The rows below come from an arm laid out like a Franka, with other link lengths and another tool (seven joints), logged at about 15 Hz.
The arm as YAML. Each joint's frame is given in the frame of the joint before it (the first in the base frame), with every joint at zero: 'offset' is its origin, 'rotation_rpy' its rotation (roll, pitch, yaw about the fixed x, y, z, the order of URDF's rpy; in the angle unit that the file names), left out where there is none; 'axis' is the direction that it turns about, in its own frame. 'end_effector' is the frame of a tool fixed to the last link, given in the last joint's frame.
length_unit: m
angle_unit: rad
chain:
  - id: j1
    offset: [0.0, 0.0, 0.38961]
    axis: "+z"
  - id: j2
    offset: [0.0, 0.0, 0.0]
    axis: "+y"
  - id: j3
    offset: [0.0, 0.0, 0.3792]
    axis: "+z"
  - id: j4
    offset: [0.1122, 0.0, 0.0]
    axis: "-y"
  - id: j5
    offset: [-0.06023, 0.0, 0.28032]
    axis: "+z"
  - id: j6
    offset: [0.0, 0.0, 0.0]
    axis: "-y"
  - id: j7
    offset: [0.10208, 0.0, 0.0]
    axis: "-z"
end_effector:
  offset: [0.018, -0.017, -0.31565]
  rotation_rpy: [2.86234, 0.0, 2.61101]
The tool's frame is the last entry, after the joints.
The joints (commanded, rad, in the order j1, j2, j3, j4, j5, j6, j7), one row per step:
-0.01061, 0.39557, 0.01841, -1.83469, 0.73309, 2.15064, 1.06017
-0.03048, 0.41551, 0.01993, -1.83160, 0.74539, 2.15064, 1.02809
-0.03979, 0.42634, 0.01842, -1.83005, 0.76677, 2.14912, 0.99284
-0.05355, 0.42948, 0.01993, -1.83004, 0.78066, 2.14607, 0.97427
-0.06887, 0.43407, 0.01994, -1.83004, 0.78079, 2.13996, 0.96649
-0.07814, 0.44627, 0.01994, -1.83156, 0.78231, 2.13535, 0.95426
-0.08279, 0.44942, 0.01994, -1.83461, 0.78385, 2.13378, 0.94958
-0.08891, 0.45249, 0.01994, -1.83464, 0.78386, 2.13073, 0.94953
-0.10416, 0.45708, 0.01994, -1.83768, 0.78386, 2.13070, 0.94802
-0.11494, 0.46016, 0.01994, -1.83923, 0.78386, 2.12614, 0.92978
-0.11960, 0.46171, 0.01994, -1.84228, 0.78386, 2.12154, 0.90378
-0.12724, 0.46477, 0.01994, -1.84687, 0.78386, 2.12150, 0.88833
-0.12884, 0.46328, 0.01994, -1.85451, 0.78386, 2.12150, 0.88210
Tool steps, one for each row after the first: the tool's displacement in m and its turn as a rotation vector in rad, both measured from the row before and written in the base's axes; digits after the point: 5 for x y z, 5 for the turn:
0.00289, -0.00935, -0.00984, 0.00908, -0.00141, 0.00020
0.00264, -0.00311, -0.00421, 0.01518, -0.01024, 0.00532
0.00177, -0.00482, -0.00055, 0.01183, -0.00599, -0.00459
-0.00042, -0.00820, -0.00282, 0.00282, 0.00413, -0.00582
-0.00215, -0.00449, -0.00775, 0.00370, 0.00944, 0.00204
-0.00146, -0.00219, -0.00276, 0.00215, 0.00436, -0.00105
-0.00066, -0.00306, -0.00181, 0.00182, 0.00510, -0.00444
-0.00058, -0.00905, -0.00373, 0.00062, 0.00671, -0.01401
-0.00108, -0.00570, -0.00243, 0.00195, -0.00341, 0.00618
-0.00188, -0.00203, -0.00205, 0.00168, -0.00818, 0.01846
-0.00159, -0.00449, -0.00339, 0.00017, -0.00175, 0.00468
-0.00289, -0.00067, -0.00160, 0.00038, 0.00233, 0.00341

